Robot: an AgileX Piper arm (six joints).
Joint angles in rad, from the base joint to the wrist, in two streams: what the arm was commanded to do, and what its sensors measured. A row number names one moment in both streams.
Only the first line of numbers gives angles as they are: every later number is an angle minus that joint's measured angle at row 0.
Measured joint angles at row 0:
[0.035 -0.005 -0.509 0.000 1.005 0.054]
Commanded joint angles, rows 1 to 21:
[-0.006 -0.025 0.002 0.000 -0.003 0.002]
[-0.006 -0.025 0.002 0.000 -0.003 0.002]
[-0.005 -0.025 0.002 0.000 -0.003 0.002]
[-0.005 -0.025 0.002 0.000 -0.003 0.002]
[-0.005 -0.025 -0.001 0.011 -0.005 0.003]
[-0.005 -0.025 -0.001 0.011 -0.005 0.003]
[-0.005 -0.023 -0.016 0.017 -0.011 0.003]
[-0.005 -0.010 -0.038 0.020 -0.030 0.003]
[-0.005 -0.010 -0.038 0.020 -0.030 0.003]
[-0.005 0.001 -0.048 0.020 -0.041 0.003]
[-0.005 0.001 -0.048 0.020 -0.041 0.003]
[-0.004 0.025 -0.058 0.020 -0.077 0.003]
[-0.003 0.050 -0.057 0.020 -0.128 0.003]
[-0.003 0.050 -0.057 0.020 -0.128 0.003]
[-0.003 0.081 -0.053 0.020 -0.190 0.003]
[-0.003 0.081 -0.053 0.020 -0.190 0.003]
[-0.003 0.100 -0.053 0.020 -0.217 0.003]
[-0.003 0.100 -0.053 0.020 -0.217 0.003]
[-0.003 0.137 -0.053 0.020 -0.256 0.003]
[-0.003 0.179 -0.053 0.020 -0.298 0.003]
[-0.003 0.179 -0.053 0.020 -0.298 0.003]
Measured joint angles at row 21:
[0.000 0.135 -0.049 0.020 -0.230 0.000]
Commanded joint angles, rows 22 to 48:
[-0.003 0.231 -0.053 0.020 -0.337 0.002]
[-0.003 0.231 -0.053 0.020 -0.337 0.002]
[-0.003 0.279 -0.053 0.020 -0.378 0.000]
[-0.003 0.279 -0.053 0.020 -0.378 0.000]
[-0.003 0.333 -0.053 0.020 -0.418 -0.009]
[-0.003 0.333 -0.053 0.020 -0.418 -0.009]
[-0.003 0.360 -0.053 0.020 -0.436 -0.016]
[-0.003 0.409 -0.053 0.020 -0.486 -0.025]
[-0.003 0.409 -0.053 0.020 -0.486 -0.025]
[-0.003 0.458 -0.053 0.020 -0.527 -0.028]
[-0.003 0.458 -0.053 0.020 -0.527 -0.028]
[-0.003 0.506 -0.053 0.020 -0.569 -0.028]
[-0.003 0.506 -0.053 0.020 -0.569 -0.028]
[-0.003 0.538 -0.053 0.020 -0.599 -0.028]
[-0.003 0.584 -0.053 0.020 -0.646 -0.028]
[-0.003 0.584 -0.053 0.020 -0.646 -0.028]
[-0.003 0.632 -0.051 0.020 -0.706 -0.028]
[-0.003 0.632 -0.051 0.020 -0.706 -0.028]
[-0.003 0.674 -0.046 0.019 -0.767 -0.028]
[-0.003 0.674 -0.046 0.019 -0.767 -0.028]
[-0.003 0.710 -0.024 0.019 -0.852 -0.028]
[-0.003 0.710 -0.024 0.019 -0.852 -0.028]
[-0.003 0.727 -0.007 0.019 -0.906 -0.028]
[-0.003 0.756 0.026 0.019 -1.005 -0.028]
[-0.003 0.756 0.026 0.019 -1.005 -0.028]
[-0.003 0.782 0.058 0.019 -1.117 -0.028]
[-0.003 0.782 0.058 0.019 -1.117 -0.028]
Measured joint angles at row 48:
[0.000 0.754 0.023 0.022 -0.962 -0.010]
